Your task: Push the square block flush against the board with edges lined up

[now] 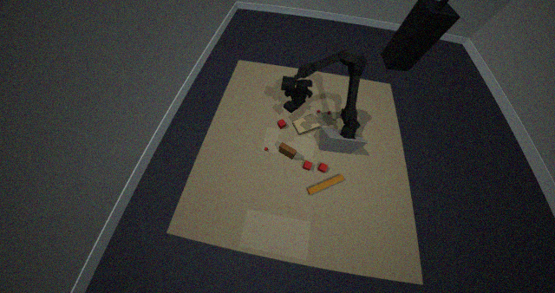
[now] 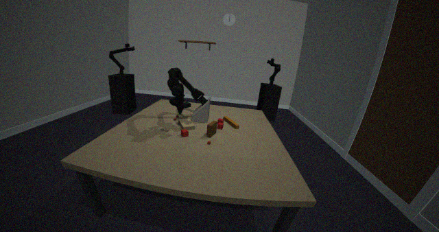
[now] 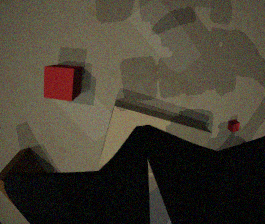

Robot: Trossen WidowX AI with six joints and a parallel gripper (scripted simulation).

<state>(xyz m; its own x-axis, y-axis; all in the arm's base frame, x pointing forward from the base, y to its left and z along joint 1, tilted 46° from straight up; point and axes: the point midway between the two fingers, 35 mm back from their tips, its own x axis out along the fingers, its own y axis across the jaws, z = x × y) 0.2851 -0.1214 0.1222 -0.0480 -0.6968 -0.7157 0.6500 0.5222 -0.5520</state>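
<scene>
Right now my gripper tip is 25 cm to the right of the square block, 8 cm above it and 4 cm short of it. The rest, counted from my gripper tip: yellow board: 42 cm to the left, 19 cm behind, 12 cm below.
</scene>
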